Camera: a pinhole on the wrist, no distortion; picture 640 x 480 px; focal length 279.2 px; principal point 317.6 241.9 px. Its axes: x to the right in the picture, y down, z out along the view. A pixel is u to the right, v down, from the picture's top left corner.
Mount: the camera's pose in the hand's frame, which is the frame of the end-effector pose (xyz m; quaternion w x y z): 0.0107 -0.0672 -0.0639 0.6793 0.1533 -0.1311 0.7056
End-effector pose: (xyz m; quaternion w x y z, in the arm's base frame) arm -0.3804 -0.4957 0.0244 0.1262 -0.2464 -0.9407 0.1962
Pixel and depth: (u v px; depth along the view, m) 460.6 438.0 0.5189
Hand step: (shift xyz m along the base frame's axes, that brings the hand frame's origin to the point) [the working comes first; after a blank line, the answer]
In the camera's frame: 0.2658 0.3645 0.5189

0.0957 -0.3710 -0.4984
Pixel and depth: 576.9 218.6 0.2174
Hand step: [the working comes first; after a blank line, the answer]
In the camera's frame: 0.2019 -0.0181 0.2174

-0.0843 -0.0232 -0.2017
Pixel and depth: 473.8 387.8 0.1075
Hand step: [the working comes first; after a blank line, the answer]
In the camera's frame: 0.0601 0.0562 0.1075

-0.0070 -0.0859 -0.0350
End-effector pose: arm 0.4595 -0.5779 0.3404 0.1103 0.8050 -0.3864 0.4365
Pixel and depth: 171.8 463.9 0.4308
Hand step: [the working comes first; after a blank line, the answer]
In the camera's frame: -0.2250 0.3425 0.4308

0.3852 0.3428 -0.3190
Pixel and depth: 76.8 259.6 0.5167
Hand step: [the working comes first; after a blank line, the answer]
In the camera's frame: -0.4456 0.0328 0.5167

0.6384 0.3339 -0.0226
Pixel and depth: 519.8 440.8 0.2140
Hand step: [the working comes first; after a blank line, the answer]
In the camera's frame: 0.1550 0.1525 0.2140

0.0888 -0.0185 -0.2237
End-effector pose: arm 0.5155 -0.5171 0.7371 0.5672 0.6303 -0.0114 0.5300
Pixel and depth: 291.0 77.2 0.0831
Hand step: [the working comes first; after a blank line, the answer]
In the camera's frame: -0.0079 -0.0490 0.0831

0.0977 0.0685 -0.0292
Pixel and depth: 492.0 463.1 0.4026
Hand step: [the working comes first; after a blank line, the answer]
In the camera's frame: 0.2515 0.3190 0.4026

0.1439 -0.4731 -0.1255
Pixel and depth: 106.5 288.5 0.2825
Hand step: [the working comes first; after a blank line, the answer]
In the camera's frame: -0.2136 0.0472 0.2825

0.2970 0.0411 -0.2546
